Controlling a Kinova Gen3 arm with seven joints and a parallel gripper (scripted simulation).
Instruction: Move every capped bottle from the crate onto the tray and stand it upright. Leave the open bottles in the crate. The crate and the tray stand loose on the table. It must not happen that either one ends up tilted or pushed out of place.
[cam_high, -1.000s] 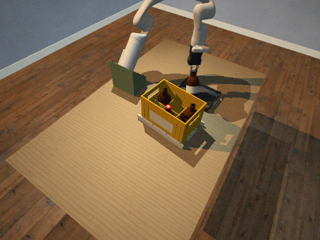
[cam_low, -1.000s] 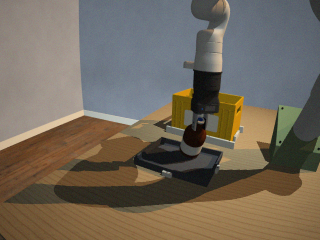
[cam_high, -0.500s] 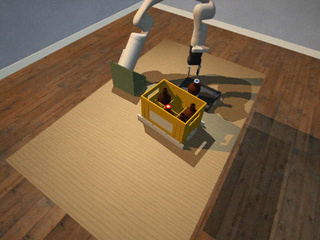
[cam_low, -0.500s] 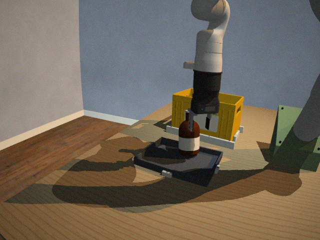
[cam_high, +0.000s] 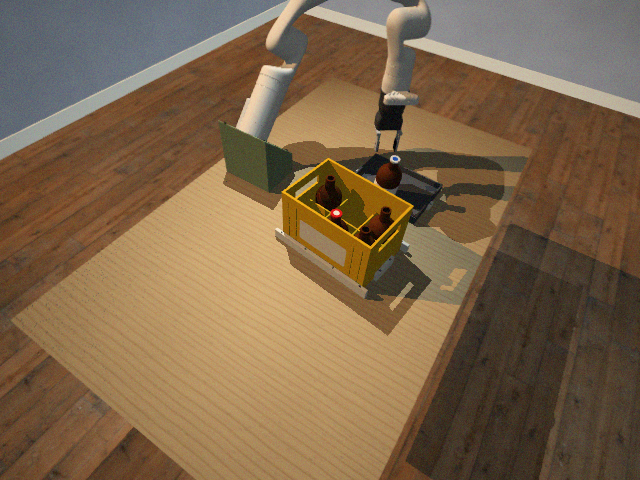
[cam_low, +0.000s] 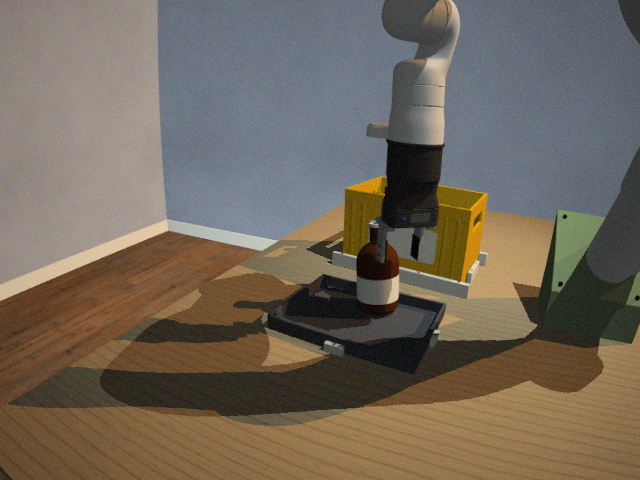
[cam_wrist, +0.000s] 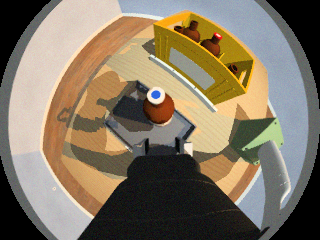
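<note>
Right now my hand is 6 cm to the left of the white-label bottle, 6 cm above it and 4 cm short of it. From my hand the other things lie so: yellow crate: 30 cm to the right, 6 cm below; dark tray: 14 cm below, 5 cm ahead, 1 cm to the right.
</note>
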